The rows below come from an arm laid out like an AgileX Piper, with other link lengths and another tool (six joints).
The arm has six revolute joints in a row. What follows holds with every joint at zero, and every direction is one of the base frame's. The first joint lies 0.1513 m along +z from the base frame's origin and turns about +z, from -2.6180 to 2.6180 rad. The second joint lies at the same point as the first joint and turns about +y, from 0.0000 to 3.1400 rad. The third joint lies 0.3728 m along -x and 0.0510 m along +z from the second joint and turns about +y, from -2.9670 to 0.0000 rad. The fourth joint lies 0.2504 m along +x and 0.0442 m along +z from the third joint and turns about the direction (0.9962, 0, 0.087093), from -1.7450 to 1.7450 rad. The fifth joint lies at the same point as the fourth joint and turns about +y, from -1.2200 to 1.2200 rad. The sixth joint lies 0.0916 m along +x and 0.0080 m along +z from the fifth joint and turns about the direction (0.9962, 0, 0.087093), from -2.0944 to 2.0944 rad. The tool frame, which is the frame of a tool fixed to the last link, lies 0.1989 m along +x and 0.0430 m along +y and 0.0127 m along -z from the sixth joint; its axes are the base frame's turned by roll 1.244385, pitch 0.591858 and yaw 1.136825 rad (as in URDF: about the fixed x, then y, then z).
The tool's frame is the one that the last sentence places.
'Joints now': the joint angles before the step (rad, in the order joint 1, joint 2, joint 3, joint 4, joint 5, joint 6). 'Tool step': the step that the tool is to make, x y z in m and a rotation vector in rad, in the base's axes. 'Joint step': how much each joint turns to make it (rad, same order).
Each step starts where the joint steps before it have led.
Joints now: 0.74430 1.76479 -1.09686 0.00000 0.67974 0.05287
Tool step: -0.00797 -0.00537 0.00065 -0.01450 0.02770 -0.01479
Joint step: 0.00001 -0.00634 0.00069 0.00525 0.03583 0.01255
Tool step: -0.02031 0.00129 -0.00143 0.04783 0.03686 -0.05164
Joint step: 0.00171 -0.03690 0.07783 0.06941 -0.04661 0.01343
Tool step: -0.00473 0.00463 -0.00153 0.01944 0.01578 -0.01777
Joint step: 0.00200 0.00000 0.01464 0.03184 -0.01633 -0.00002
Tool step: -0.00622 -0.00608 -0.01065 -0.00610 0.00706 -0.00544
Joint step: 0.00001 0.00000 0.04719 0.00357 -0.03809 0.00001
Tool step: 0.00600 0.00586 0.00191 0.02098 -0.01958 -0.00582
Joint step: 0.00000 0.00000 -0.00001 0.00525 -0.02880 0.00000
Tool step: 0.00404 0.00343 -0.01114 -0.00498 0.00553 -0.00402
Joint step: -0.00001 0.03319 0.00000 0.00266 -0.02593 -0.00001
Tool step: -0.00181 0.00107 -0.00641 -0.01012 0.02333 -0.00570
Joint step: 0.00001 0.02189 -0.00811 0.01012 0.01028 0.00001
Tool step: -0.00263 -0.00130 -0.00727 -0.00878 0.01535 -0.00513
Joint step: 0.00000 0.01475 0.00836 0.00589 -0.00598 0.00062
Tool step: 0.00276 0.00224 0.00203 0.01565 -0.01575 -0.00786
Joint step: 0.00000 -0.00827 0.01007 0.00273 -0.02447 0.00373
